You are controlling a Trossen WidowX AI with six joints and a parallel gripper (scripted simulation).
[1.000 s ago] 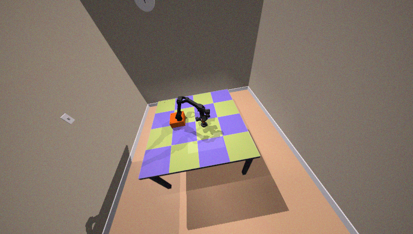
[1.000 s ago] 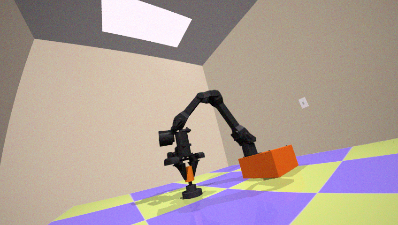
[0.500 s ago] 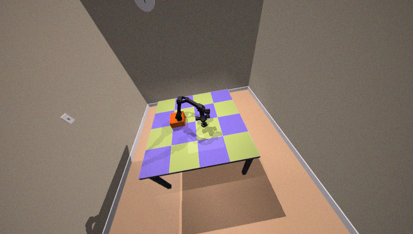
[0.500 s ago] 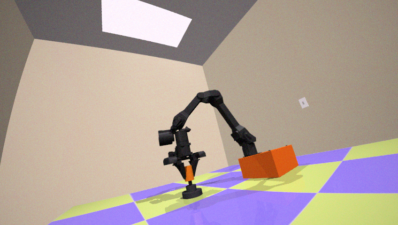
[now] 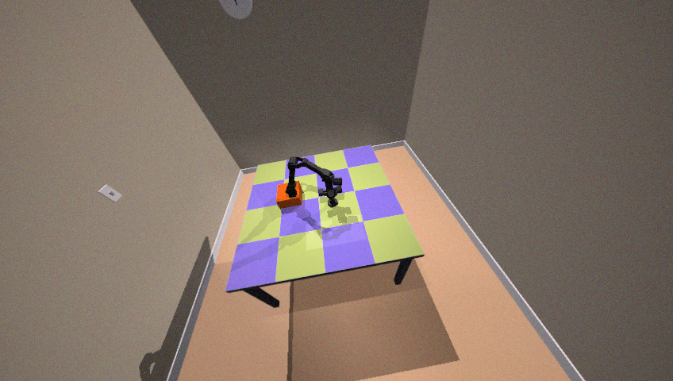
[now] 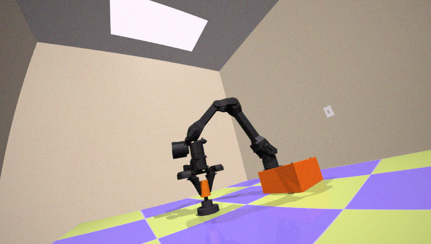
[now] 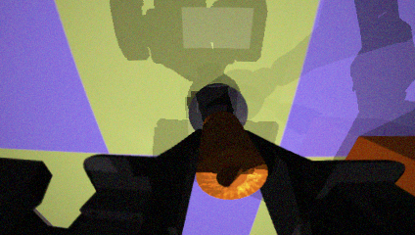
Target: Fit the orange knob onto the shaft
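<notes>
My gripper tip is 2 cm below the orange knob. From my gripper tip the other things lie so: pedestal (4 cm below).
</notes>
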